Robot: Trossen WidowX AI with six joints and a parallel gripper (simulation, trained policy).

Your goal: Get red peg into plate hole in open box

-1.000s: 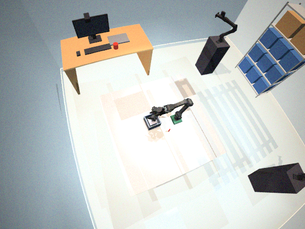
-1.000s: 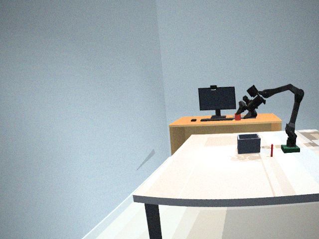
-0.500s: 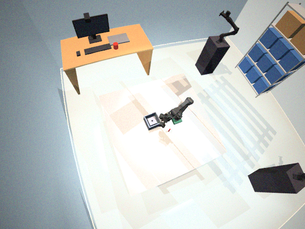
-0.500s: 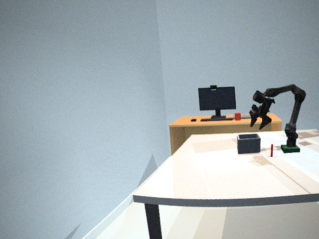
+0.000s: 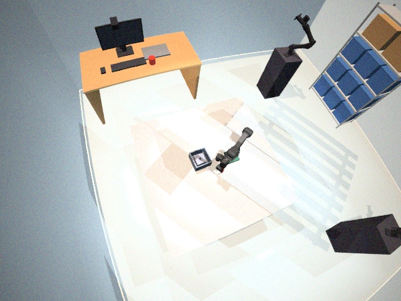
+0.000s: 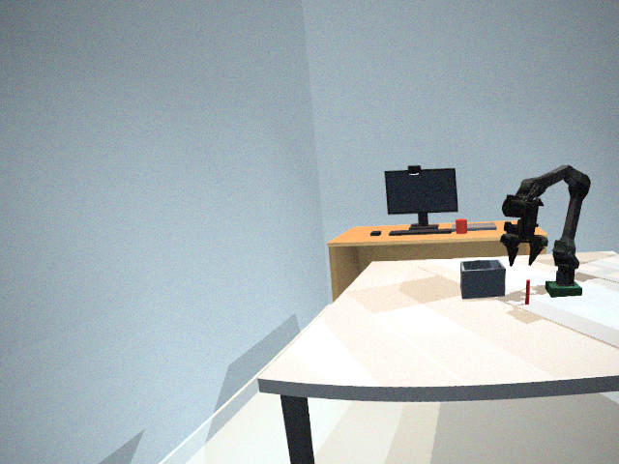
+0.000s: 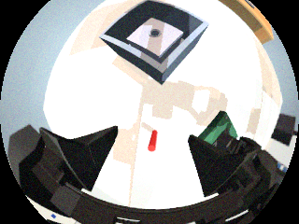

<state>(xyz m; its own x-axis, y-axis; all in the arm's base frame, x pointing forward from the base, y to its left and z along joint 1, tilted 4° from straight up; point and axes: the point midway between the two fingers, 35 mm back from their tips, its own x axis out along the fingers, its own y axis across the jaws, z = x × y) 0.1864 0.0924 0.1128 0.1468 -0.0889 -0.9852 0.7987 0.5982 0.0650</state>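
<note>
The red peg lies 80 mm below my gripper tip, 40 mm to the left of it and 30 mm behind it. The rest, counted from my gripper tip: blue-grey box (130 mm to the right, 130 mm ahead, 90 mm below).
</note>
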